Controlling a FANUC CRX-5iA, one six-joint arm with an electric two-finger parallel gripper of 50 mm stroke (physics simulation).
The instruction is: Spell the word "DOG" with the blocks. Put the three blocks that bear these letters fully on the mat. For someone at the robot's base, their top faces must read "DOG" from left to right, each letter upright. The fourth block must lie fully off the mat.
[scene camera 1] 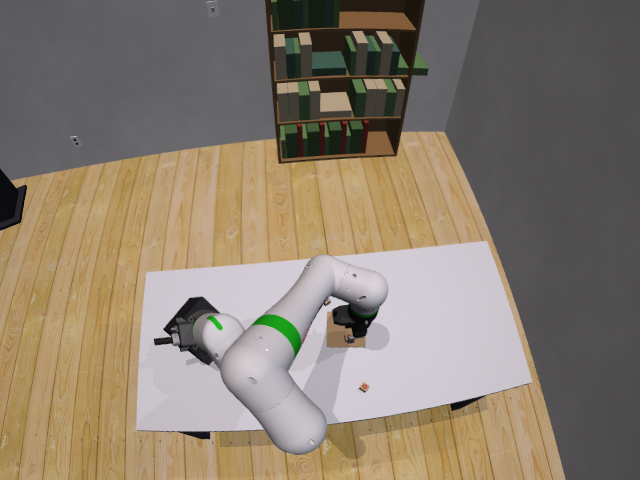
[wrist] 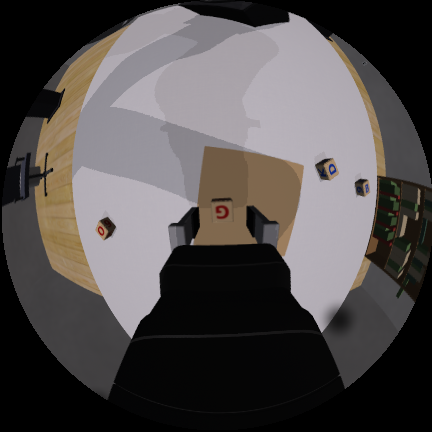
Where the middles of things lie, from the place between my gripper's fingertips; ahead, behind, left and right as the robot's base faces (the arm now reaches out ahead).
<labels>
The brown mat (wrist: 272, 185) lies 10 mm ahead of my hand, 40 mm to the left of it and 40 mm below it.
</labels>
